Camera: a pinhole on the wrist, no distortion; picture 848 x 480 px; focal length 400.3 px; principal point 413.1 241.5 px. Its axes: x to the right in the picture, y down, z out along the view. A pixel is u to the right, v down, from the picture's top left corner.
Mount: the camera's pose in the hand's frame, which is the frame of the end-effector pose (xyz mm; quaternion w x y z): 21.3 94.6 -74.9 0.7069 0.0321 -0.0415 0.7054
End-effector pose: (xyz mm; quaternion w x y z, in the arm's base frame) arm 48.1 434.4 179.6 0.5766 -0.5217 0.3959 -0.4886
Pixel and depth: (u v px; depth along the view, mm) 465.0 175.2 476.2
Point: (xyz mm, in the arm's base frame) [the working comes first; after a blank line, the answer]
In the camera's frame: 61.7 -78.9 476.2

476.1 427.6 137.3
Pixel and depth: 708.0 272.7 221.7
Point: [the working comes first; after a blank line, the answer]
In the camera's frame: 163.3 17.3 221.7

240.4 462.9 -28.6
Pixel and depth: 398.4 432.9 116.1
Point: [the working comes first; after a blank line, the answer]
In the camera's frame: -4.3 55.5 116.1

90.5 476.1 105.8
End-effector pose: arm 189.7 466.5 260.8 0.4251 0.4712 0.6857 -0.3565
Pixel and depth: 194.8 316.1 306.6
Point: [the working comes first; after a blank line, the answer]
In the camera's frame: -167.2 57.1 306.6

151.7 233.0 225.4
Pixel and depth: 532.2 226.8 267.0
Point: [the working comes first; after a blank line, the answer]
In the camera's frame: 79.4 -9.8 267.0

371.9 343.0 146.0
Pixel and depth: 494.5 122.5 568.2
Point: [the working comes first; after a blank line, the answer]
In the camera's frame: 115.5 -168.9 568.2

421.1 125.8 -114.3
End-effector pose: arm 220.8 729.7 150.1 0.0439 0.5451 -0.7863 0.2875
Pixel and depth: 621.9 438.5 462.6
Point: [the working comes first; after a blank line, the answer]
In the camera's frame: 241.3 227.7 462.6

152.2 771.7 -385.5
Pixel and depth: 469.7 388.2 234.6
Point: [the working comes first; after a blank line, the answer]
In the camera's frame: 33.2 86.0 234.6

196.0 730.6 -51.2
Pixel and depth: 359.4 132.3 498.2
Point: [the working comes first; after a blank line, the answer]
In the camera's frame: -66.8 -135.9 498.2

283.1 391.1 -127.8
